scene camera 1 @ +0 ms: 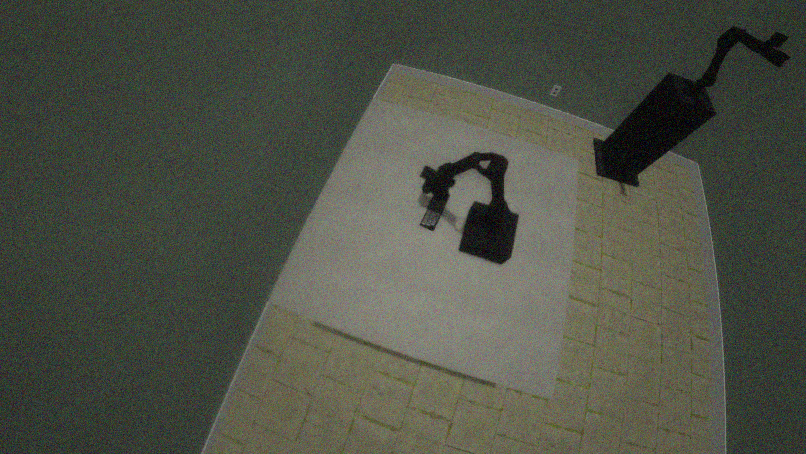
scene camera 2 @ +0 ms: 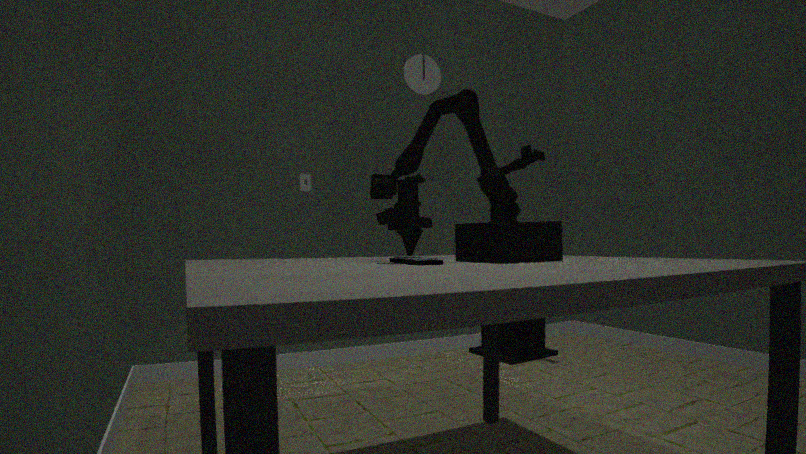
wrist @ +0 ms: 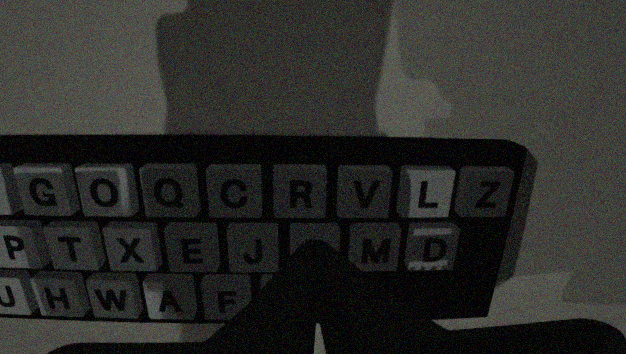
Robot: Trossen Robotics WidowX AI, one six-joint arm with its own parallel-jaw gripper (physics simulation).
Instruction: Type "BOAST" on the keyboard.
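Places are measured from the arm's base along level axes (x back, y right, z up), in metres.
Pixels of known places: gripper, between the fingertips: (scene camera 1: pixel 438 202) (scene camera 2: pixel 409 255) (wrist: pixel 314 255); arm's base, origin of its link: (scene camera 1: pixel 495 222) (scene camera 2: pixel 502 222).
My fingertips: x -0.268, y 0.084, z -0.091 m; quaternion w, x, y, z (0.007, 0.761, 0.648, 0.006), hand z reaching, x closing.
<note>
Ahead of a thing's pixels: the offset from my fingertips to its top centre. Level surfaces: height alone.
The black keyboard {dx -0.006, dy -0.035, dz -0.004 m} (scene camera 1: pixel 430 219) (scene camera 2: pixel 431 261) (wrist: pixel 475 290) lies flat on the table. In the wrist view its light keys include O {dx -0.032, dy -0.062, dz -0.004 m} (wrist: pixel 104 194), T {dx -0.015, dy -0.081, dz -0.004 m} (wrist: pixel 70 249) and A {dx +0.011, dy -0.055, dz -0.004 m} (wrist: pixel 170 301); the keyboard's left end is cut off and no S key shows. My gripper (scene camera 2: pixel 410 253) (wrist: pixel 314 255) is shut and empty, pointing down over the keyboard. In the wrist view its fingertips cover the lower part of a middle-row key {dx +0.001, dy +0.000, dz -0.004 m} (wrist: pixel 315 231) between J and M, hiding its letter. Scene camera 2 shows the tips very close above the keyboard; contact cannot be told.
The white table {dz -0.020 m} (scene camera 1: pixel 394 293) (scene camera 2: pixel 315 281) carries my arm's black base box (scene camera 1: pixel 489 234) (scene camera 2: pixel 507 242), close beside the keyboard. A second dark arm stands on a tall black pedestal (scene camera 1: pixel 654 129) (scene camera 2: pixel 513 338) beyond the table. Shadows fall across the keyboard.
</note>
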